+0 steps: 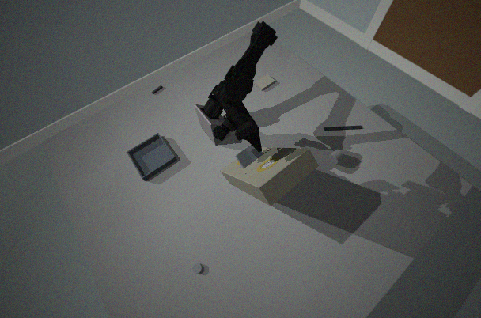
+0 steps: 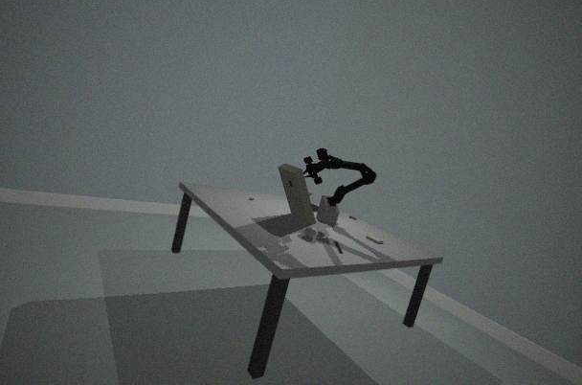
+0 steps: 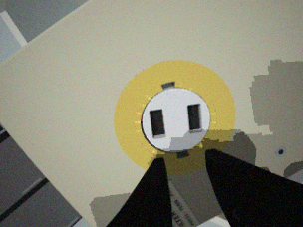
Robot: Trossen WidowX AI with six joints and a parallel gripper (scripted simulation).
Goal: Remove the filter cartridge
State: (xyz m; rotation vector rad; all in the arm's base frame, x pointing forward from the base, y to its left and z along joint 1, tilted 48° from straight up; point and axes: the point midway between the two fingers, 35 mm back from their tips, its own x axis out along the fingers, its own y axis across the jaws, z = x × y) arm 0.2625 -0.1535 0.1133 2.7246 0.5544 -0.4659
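Right now the round filter cartridge is 5 cm ahead of my gripper tip and 4 cm below it. Round my gripper tip: tray 38 cm behind, 26 cm below, 25 cm to the right; then beige service panel 11 cm below, 1 cm ahead; then grey cylinder 36 cm to the right, 27 cm below, 9 cm ahead.
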